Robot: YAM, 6 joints.
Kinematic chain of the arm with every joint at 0, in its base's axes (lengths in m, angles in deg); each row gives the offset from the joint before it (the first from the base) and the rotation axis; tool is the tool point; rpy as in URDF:
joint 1: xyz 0 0 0.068 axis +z
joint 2: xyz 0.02 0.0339 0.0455 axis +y
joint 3: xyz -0.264 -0.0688 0 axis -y
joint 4: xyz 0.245 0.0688 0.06 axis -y
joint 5: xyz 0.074 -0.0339 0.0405 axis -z
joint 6: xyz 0.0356 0 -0.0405 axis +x
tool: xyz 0 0 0 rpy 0 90 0
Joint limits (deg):
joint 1: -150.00..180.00
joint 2: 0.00..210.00
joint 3: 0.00..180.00
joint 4: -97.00..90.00
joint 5: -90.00..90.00
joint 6: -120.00..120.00
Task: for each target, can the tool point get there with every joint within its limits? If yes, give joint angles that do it. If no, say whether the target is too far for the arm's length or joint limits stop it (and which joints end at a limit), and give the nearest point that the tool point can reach.
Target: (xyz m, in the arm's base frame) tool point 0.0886 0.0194 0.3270
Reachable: yes | joints -4.96 27.48 15.41 72.04 -49.20 -47.90
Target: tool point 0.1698 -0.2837 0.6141
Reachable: yes | joints -53.38 111.96 156.31 -16.01 67.70 1.99
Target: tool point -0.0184 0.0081 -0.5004
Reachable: no: joint limits stop it (at a limit: joint 2) | nearest point -0.0857 0.0377 -0.3454 | short by 0.172 m
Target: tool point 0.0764 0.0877 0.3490
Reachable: yes | joints 49.90 24.89 26.05 31.68 3.07 -61.46
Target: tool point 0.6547 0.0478 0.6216
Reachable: no: too far | nearest point 0.5077 0.0371 0.5040 | short by 0.189 m
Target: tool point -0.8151 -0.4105 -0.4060
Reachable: no: too far | nearest point -0.4877 -0.2768 -0.2011 | short by 0.409 m
